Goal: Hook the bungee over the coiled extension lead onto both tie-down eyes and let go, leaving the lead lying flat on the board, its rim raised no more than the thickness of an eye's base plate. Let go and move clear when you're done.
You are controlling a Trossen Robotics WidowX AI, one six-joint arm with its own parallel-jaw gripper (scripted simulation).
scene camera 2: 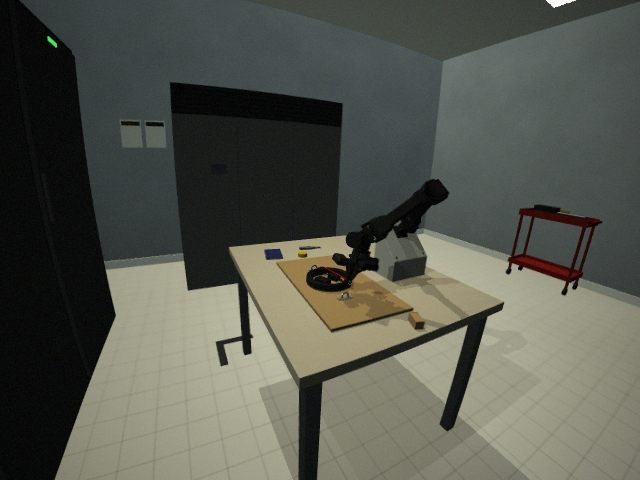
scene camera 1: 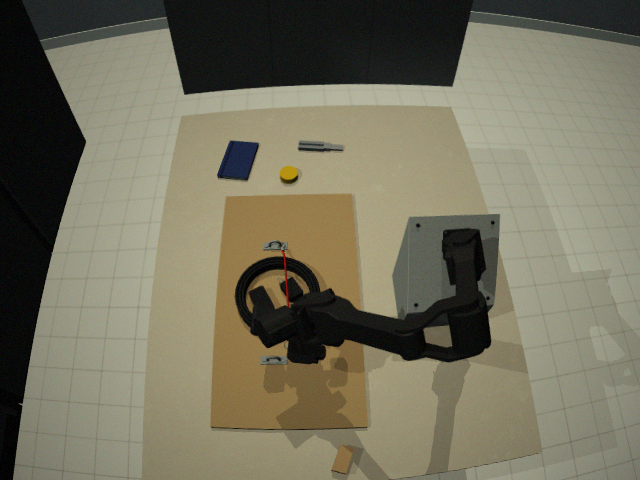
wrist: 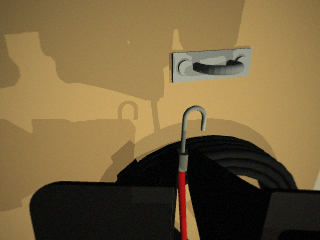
Labels:
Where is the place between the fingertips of my gripper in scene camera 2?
348, 281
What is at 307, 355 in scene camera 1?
My gripper.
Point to an extension lead coil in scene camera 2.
321, 283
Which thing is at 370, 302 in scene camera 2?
A board.

